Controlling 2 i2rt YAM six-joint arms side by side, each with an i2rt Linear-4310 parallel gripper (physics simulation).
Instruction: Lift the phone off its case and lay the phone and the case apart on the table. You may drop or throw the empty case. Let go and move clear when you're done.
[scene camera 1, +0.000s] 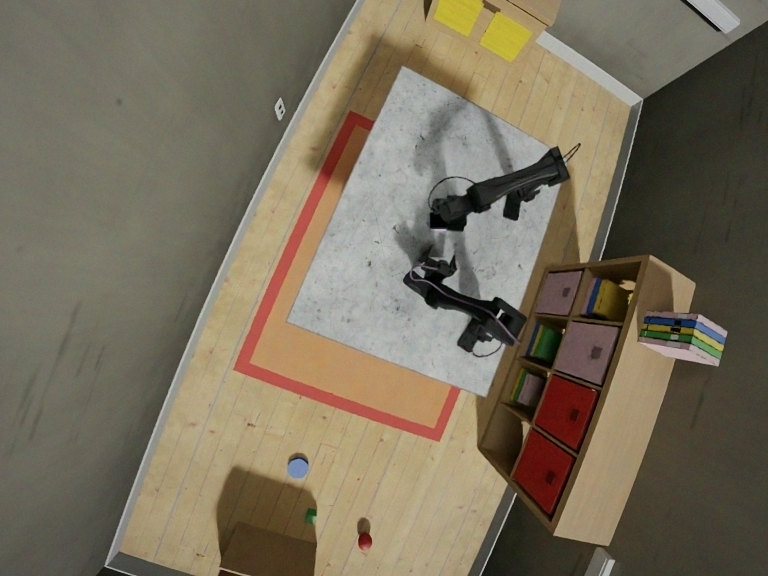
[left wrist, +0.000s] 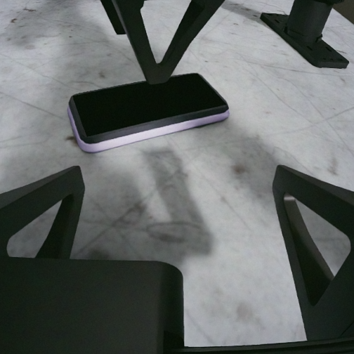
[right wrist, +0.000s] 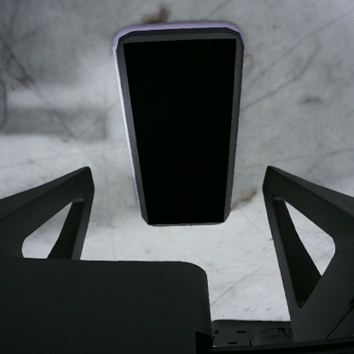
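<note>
The black-screened phone (left wrist: 150, 107) (right wrist: 185, 125) lies screen up in its lilac case (left wrist: 145, 135) (right wrist: 180, 25) on the grey marbled table (scene camera 1: 347, 266). In scene camera 1 the right arm mostly hides them. My right gripper (scene camera 1: 447, 223) (right wrist: 178, 176) is open and empty above the phone's near end; in the right wrist view its fingers stand apart on either side, clear of the phone. In the left wrist view one right finger overlaps the phone's far edge. My left gripper (scene camera 1: 441, 252) (left wrist: 178, 175) is open and empty, beside the phone's long side and apart from it.
The two arms' grippers are close together near the table's middle. The right arm's base (left wrist: 315, 42) stands beyond the phone in the left wrist view. A wooden shelf unit (scene camera 1: 638, 403) with boxes stands beside the table's right edge. An orange rug (scene camera 1: 347, 372) lies partly under the table.
</note>
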